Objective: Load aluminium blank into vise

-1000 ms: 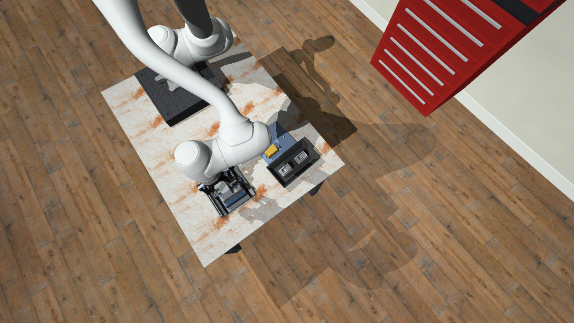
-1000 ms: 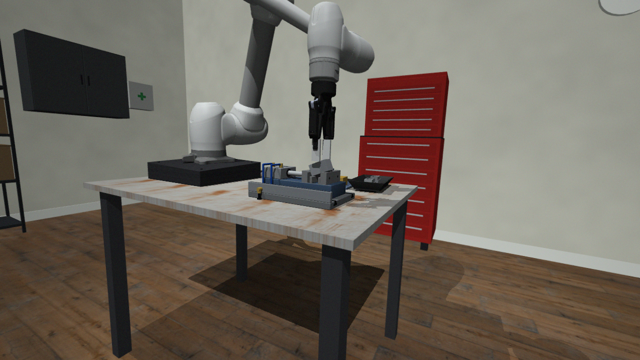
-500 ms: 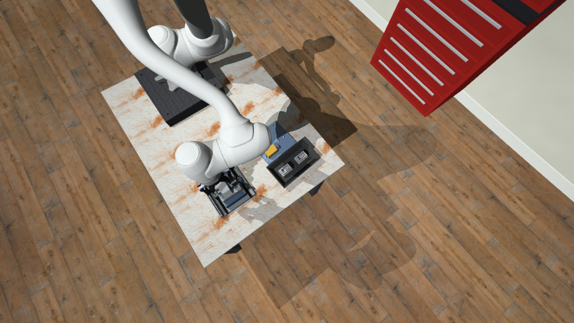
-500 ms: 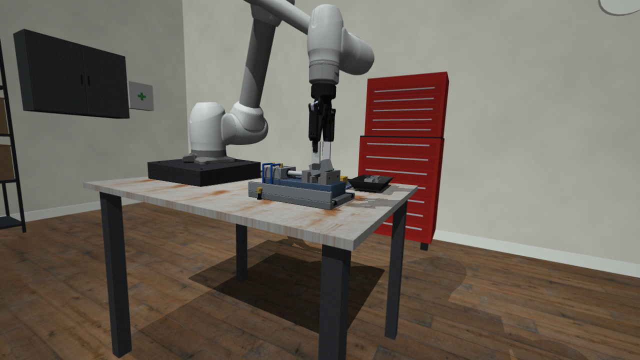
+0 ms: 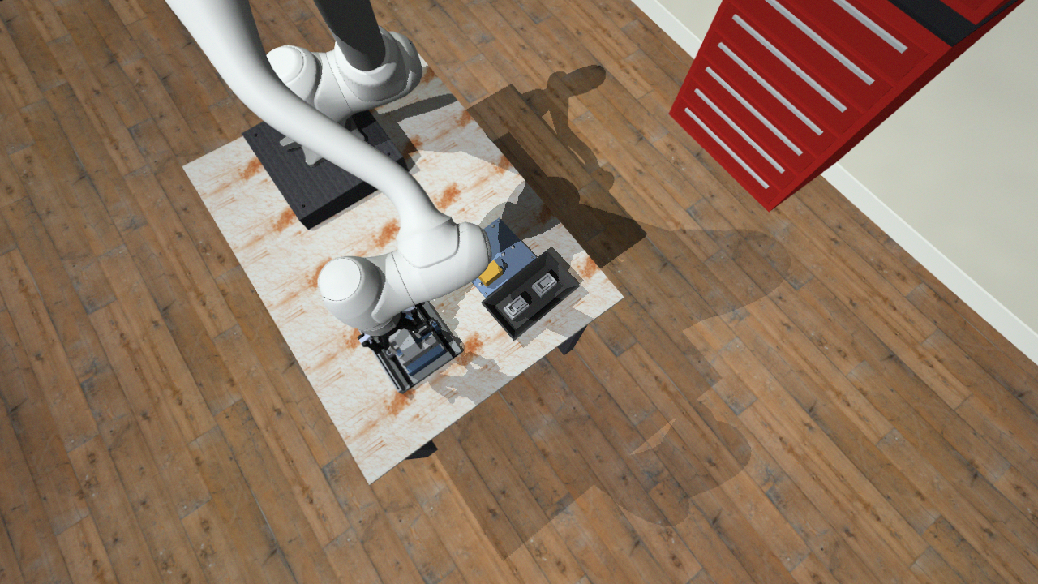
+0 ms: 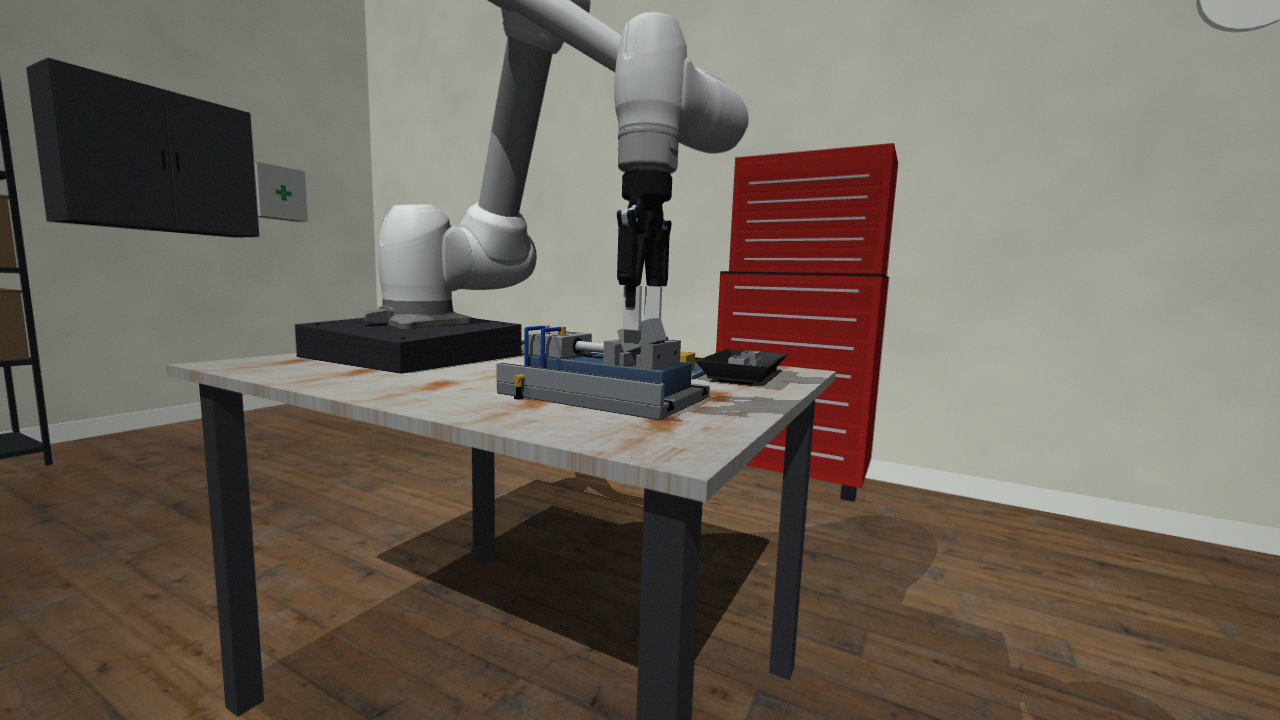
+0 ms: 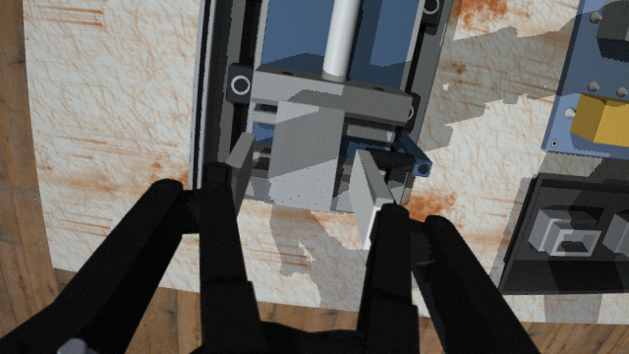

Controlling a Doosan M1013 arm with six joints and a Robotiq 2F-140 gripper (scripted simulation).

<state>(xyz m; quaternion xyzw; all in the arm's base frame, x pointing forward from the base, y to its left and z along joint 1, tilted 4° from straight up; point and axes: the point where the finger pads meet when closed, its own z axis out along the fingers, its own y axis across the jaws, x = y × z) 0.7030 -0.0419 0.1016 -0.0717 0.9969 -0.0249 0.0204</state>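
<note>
Right now my hand is 40 mm above the aluminium blank. Round my hand: moving jaw (70 mm below, 40 mm behind, 10 mm to the left); then piston rod (90 mm behind, 70 mm below); then work stop (60 mm to the left, 60 mm below, 10 mm behind).
</note>
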